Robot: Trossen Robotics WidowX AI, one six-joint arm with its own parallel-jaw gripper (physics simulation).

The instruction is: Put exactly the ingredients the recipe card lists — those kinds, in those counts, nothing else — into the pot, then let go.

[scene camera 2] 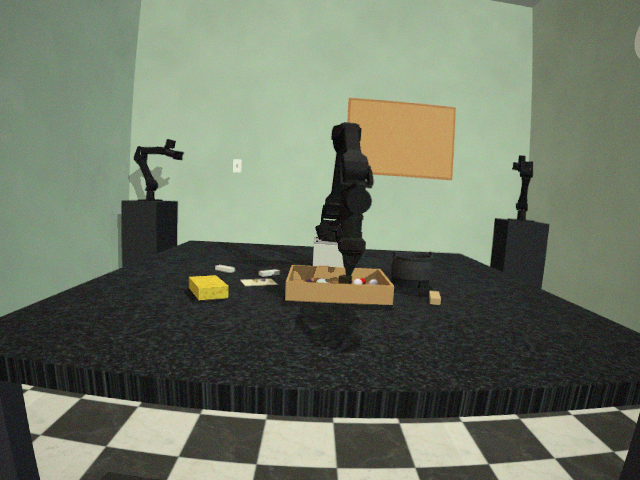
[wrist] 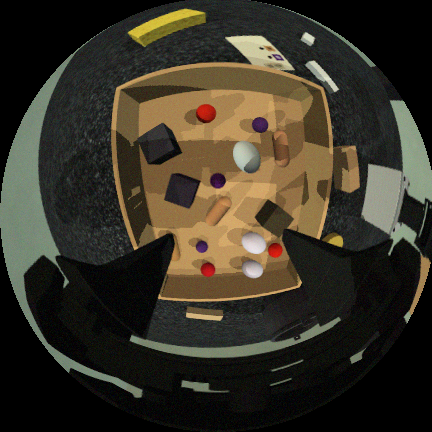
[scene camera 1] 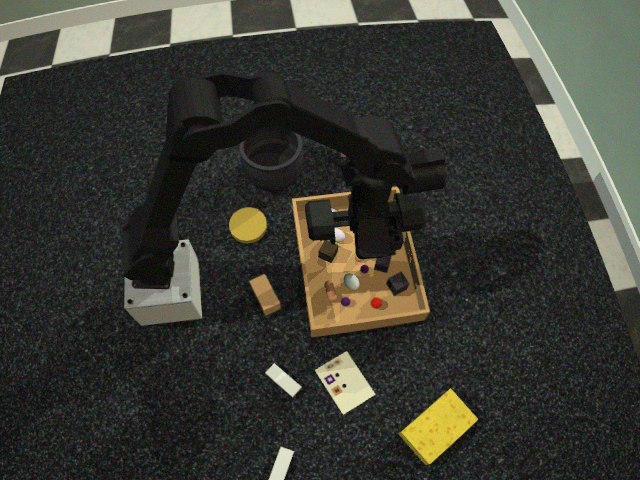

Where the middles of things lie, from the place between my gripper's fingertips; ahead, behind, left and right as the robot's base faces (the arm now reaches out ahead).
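The wooden tray (scene camera 1: 325,317) is 3 cm below my hand and 2 cm to the right of it. There's a pale egg (wrist: 246,156) too, 6 cm to the right of my hand, 4 cm below it and 1 cm behind it. The blackish cube (wrist: 270,216) is 4 cm below my hand, 5 cm behind it and 1 cm to the right of it, while the purple-black cube (wrist: 181,189) is 4 cm ahead of my hand, 4 cm below it and 3 cm to the right of it.
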